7 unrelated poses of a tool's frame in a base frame.
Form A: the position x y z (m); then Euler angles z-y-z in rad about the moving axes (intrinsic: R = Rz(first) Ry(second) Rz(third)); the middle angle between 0 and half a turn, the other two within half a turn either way.
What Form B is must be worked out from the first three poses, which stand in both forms.
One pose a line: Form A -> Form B
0.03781 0.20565 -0.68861 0.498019 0.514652 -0.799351 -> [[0.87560 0.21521 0.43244 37.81], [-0.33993 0.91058 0.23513 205.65], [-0.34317 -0.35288 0.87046 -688.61], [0 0 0 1]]
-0.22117 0.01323 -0.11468 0.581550 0.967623 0.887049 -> [[-0.12641 -0.71446 0.68816 -221.17], [0.84462 0.28630 0.45239 13.23], [-0.52023 0.63842 0.56726 -114.68], [0 0 0 1]]
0.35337 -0.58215 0.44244 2.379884 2.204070 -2.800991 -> [[-0.17310 0.79357 -0.58334 353.37], [0.62671 0.54565 0.55633 -582.15], [0.75979 -0.26928 -0.59179 442.44], [0 0 0 1]]
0.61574 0.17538 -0.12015 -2.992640 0.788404 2.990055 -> [[0.71159 -0.04146 -0.70138 615.74], [-0.04587 0.99339 -0.10525 175.38], [0.70110 0.10706 0.70498 -120.15], [0 0 0 1]]
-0.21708 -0.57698 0.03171 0.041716 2.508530 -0.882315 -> [[-0.47959 -0.64853 0.59110 -217.08], [-0.79290 0.60885 0.02467 -576.98], [-0.37589 -0.45685 -0.80622 31.71], [0 0 0 1]]
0.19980 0.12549 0.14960 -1.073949 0.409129 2.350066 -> [[0.31808 -0.92891 0.18962 199.80], [0.90591 0.23882 -0.34971 125.49], [0.27957 0.28301 0.91747 149.60], [0 0 0 1]]
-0.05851 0.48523 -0.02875 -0.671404 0.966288 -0.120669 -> [[0.36687 0.67113 0.64420 -58.51], [-0.44524 0.73469 -0.51184 485.23], [-0.81680 -0.09904 0.56836 -28.75], [0 0 0 1]]
